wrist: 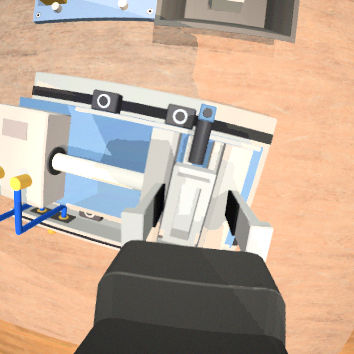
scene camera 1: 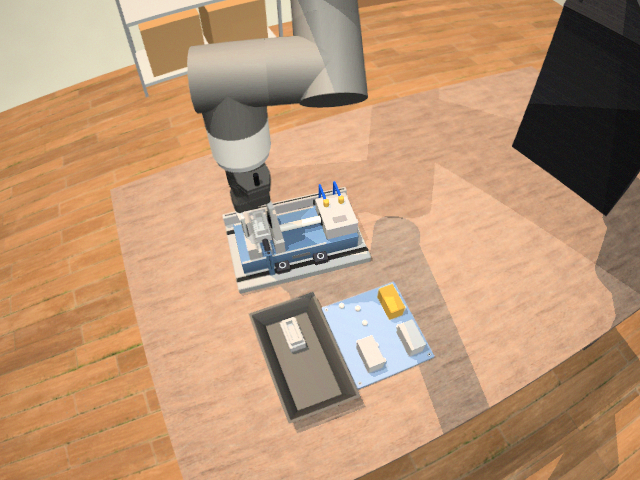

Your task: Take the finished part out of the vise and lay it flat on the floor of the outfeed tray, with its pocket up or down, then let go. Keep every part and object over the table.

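Places are measured from the arm's base along level axes (x right, y up, z back), in millimetres.
Pixels of known places: gripper, fingertip midpoint: [wrist: 194, 199] [scene camera 1: 258, 229].
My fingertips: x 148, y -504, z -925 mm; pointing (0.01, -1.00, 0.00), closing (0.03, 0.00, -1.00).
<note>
For each thing: its middle in the pictures, then the offset to it from my fingertips.
- finished part at the middle of its body: [wrist: 185, 204] [scene camera 1: 260, 225] dz +7, dx +5, dy +2 mm
- vise at the middle of its body: [wrist: 122, 173] [scene camera 1: 294, 231] dz +77, dx -6, dy -46 mm
- pocketed part at the middle of its body: [scene camera 1: 292, 333] dz -24, dx -222, dy -66 mm
- black rod at the middle of its body: [wrist: 199, 142] [scene camera 1: 266, 246] dz -1, dx -45, dy -6 mm
- vise's white block at the middle of its body: [wrist: 13, 128] [scene camera 1: 339, 219] dz +166, dx -52, dy +0 mm
- light blue plate at the middle of its body: [scene camera 1: 377, 332] dz +135, dx -285, dy -92 mm
- yellow block at the middle of its body: [scene camera 1: 390, 302] dz +188, dx -244, dy -70 mm
The finished part [scene camera 1: 258, 225] [wrist: 186, 200], light grey with its long pocket up, sits between the jaws of the vise [scene camera 1: 305, 240] [wrist: 102, 137]. My gripper [scene camera 1: 257, 215] [wrist: 194, 199] is open. Its fingers stand on either side of the part's near end in the wrist view, apart from it, with a wider gap on the right. Its fingertips are partly hidden in the scene view. The grey outfeed tray [scene camera 1: 316, 379] [wrist: 225, 31] stands beyond the vise in the wrist view. Another pocketed part [scene camera 1: 293, 333] [wrist: 226, 5] lies on its floor, near one end.
A black rod [scene camera 1: 266, 245] [wrist: 200, 145] on a blue post is at the part's far end. Blue hoses [wrist: 19, 210] rise beside the vise's white block [scene camera 1: 337, 217]. A light blue plate [scene camera 1: 343, 335] [wrist: 90, 14] beside the tray carries two white blocks [scene camera 1: 371, 353] [scene camera 1: 411, 336] and a yellow block [scene camera 1: 391, 301].
</note>
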